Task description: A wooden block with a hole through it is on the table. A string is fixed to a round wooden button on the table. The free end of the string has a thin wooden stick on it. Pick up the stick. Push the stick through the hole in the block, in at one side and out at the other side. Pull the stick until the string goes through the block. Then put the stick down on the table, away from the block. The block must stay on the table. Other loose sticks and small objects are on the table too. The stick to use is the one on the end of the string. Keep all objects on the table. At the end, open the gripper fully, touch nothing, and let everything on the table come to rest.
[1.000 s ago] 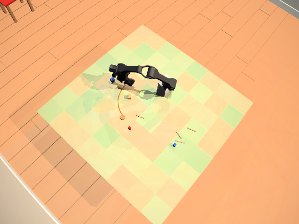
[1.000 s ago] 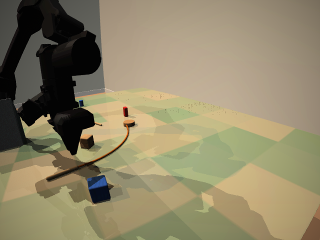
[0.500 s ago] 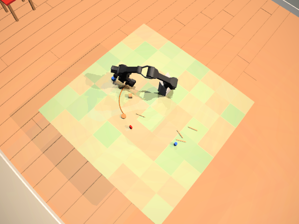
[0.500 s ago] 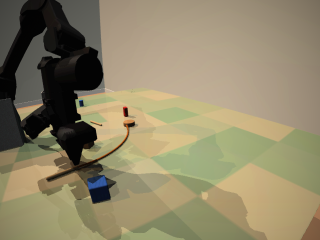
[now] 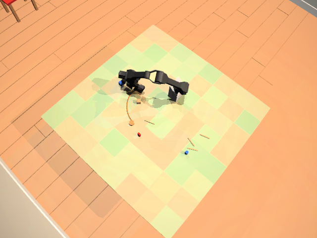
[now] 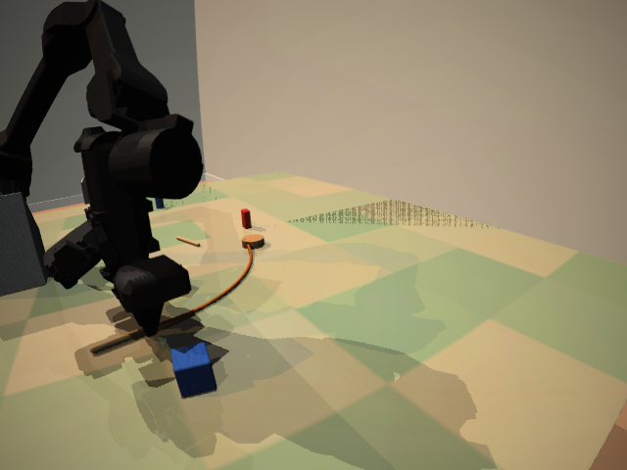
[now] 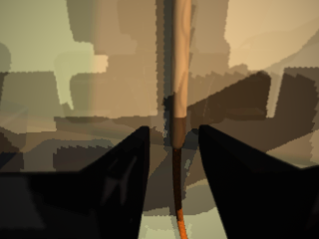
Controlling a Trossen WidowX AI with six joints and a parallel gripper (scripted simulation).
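The thin wooden stick lies 20 mm behind my gripper tip. The rest, counted from my gripper tip: round wooden button (210 mm to the left, 200 mm ahead); then blue cube (110 mm to the right, 40 mm ahead, 10 mm above); then wooden block (110 mm to the left, 40 mm ahead, 10 mm above).
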